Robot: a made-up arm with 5 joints.
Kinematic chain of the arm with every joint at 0, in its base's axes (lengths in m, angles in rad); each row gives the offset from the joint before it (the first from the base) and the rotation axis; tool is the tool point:
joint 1: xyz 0 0 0.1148 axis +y
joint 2: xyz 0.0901 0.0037 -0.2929 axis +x
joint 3: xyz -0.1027 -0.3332 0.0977 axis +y
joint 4: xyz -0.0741 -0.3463 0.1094 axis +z
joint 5: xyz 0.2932 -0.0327 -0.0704 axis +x
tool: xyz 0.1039 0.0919 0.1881
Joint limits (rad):
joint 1: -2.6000..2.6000
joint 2: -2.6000..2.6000
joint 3: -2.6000..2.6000
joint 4: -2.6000..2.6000
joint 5: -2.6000..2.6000
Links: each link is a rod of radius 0.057 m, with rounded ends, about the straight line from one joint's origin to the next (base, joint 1, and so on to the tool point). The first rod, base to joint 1, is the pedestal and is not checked.
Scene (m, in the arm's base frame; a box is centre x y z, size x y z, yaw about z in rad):
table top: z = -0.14
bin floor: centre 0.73 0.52 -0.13 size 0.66 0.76 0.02 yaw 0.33
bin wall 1: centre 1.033 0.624 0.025 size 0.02 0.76 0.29 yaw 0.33
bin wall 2: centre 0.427 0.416 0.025 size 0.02 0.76 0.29 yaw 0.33
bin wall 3: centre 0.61 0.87 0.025 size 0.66 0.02 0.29 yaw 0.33
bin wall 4: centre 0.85 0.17 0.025 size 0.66 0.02 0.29 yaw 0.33
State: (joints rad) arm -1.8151 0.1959 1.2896 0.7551 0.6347
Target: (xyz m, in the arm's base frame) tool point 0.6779 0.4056 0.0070
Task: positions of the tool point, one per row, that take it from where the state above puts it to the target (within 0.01 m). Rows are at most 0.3 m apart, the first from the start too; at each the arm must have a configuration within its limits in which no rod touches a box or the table.
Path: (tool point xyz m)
1: 0.2640 -0.3725 0.5202
2: 0.1941 -0.3867 0.4419
3: 0.2327 -0.4265 0.3318
4: 0.3778 -0.4262 0.2495
5: 0.5688 -0.3335 0.2309
6: 0.7203 -0.1369 0.2736
7: 0.7642 0.1298 0.3449
8: 0.6779 0.4056 0.4063
9: 0.7052 0.4077 0.2021
10: 0.6779 0.4056 0.0070

